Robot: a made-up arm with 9 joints. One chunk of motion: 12 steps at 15 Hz.
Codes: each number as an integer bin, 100 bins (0 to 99) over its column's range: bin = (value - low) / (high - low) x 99, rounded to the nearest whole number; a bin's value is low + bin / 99 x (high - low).
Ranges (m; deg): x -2.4..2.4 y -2.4..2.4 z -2.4..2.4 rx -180..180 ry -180..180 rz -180..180
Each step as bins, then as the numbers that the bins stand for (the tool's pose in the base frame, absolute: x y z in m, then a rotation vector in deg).
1 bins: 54 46 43 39 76 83
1 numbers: 0.2182 -0.1697 -0.3152 -38.18 96.36 121.82
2 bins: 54 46 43 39 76 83
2 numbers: 0.2182 -0.1697 -0.3152 -38.18 96.36 121.82
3 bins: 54 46 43 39 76 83
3 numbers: 0.2182 -0.1697 -0.3152 -38.18 96.36 121.82
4 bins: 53 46 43 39 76 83
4 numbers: 0.1697 -0.1697 -0.3152 -38.18 96.36 121.82
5 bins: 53 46 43 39 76 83
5 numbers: 0.1697 -0.1697 -0.3152 -38.18 96.36 121.82
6 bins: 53 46 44 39 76 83
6 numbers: 0.1697 -0.1697 -0.2667 -38.18 96.36 121.82
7 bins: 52 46 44 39 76 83
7 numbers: 0.1212 -0.1697 -0.2667 -38.18 96.36 121.82
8 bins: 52 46 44 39 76 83
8 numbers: 0.1212 -0.1697 -0.2667 -38.18 96.36 121.82
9 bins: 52 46 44 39 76 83
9 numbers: 0.1212 -0.1697 -0.2667 -38.18 96.36 121.82
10 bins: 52 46 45 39 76 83
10 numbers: 0.1212 -0.1697 -0.2182 -38.18 96.36 121.82
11 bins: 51 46 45 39 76 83
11 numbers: 0.0727 -0.1697 -0.2182 -38.18 96.36 121.82
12 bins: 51 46 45 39 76 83
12 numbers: 0.0727 -0.1697 -0.2182 -38.18 96.36 121.82
